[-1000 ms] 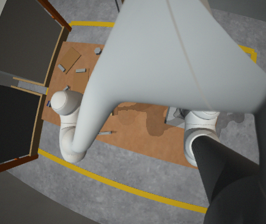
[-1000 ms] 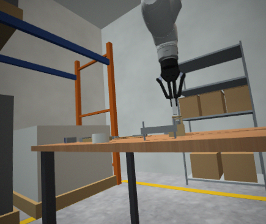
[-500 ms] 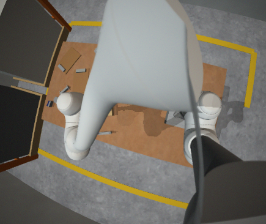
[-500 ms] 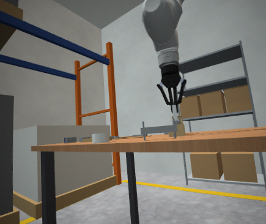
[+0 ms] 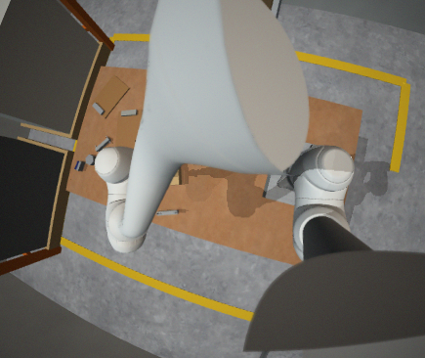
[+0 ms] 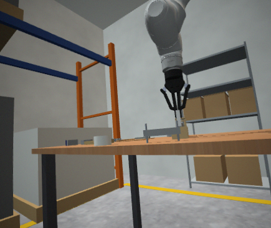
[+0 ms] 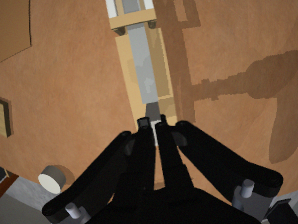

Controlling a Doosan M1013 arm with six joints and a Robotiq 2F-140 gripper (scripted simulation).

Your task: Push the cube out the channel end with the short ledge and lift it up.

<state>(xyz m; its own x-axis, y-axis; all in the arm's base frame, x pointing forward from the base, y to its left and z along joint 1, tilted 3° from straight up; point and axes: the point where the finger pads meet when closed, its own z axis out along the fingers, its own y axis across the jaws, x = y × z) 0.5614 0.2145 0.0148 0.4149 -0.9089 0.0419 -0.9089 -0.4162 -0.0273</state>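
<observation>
The red cube lies 130 mm ahead of my hand, 280 mm to the right of it and 20 mm below it. From my hand the other things lie so: channel: 80 mm ahead, 180 mm to the right, 30 mm below; flat tan block: 410 mm ahead, 120 mm to the left, 70 mm below; grey hexagonal block: 310 mm ahead, 450 mm to the right, 70 mm below.
</observation>
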